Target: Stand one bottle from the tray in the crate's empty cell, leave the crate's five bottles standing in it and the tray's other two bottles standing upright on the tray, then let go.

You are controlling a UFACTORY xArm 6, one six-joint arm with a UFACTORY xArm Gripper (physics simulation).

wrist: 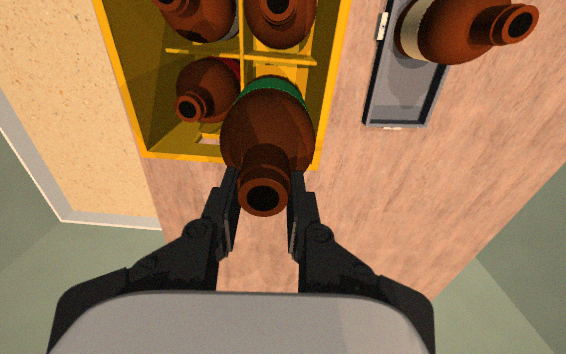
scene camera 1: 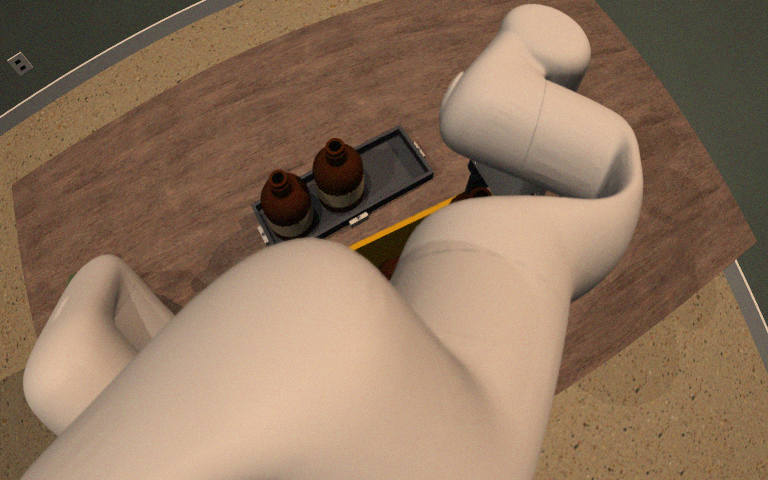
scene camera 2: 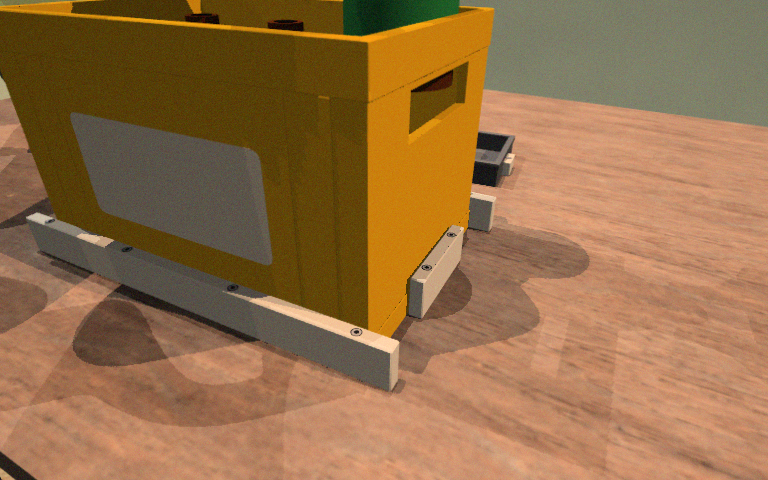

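My gripper is shut on the neck of a brown bottle with a green band. The bottle is about upright over the crate's end cell on the tray side; its lower part is below the rim of the yellow crate, and brown shows through the handle slot. The bottle hides most of that cell. Crate bottles stand in neighbouring cells; the others are hidden or out of view. Two bottles stand upright on the dark tray.
Pale rails lie against the crate's foot on the wooden table. The tray stands close beside the crate's long side. The white arm covers most of the crate in scene camera 1.
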